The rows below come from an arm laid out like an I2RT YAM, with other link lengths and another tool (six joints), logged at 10 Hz.
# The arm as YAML. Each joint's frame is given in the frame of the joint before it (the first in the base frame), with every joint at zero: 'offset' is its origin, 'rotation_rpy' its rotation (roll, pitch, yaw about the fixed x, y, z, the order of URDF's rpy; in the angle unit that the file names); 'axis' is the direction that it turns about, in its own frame. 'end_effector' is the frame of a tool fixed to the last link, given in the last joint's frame.
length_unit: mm
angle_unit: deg
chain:
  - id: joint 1
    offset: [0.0, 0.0, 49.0]
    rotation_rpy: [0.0, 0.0, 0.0]
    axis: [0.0, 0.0, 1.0]
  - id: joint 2
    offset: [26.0, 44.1, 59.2]
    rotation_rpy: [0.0, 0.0, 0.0]
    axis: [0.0, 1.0, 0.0]
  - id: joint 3
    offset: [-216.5, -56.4, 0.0]
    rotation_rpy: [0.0, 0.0, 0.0]
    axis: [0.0, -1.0, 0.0]
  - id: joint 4
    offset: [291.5, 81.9, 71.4]
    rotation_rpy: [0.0, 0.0, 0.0]
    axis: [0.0, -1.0, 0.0]
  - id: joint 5
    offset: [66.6, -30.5, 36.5]
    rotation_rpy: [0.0, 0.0, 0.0]
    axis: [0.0, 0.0, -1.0]
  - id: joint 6
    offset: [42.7, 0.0, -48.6]
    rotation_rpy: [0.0, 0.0, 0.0]
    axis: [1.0, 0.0, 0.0]
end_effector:
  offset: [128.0, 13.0, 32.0]
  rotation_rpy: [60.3, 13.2, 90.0]
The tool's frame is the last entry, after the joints.
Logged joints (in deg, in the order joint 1, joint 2, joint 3, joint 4, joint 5, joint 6), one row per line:
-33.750, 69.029, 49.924, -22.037, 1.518, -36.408
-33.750, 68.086, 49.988, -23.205, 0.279, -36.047
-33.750, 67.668, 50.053, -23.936, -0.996, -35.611
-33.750, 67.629, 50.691, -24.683, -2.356, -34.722
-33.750, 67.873, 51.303, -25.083, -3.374, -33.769
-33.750, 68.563, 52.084, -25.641, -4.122, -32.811
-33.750, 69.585, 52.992, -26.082, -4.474, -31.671
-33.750, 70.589, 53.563, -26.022, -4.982, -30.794
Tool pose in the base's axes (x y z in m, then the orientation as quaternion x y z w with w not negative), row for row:
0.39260, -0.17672, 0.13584, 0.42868, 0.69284, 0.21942, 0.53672
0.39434, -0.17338, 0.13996, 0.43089, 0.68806, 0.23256, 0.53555
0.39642, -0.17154, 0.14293, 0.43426, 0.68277, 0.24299, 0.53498
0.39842, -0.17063, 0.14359, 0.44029, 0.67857, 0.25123, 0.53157
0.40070, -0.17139, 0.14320, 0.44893, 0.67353, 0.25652, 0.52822
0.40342, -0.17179, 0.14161, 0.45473, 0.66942, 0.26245, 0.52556
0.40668, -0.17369, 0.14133, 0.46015, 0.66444, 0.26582, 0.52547
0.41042, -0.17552, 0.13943, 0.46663, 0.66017, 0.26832, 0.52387
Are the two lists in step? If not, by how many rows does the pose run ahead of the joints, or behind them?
The pose runs 2 rows ahead of the joints: the pose in row i belongs to the joints in row i + 2.
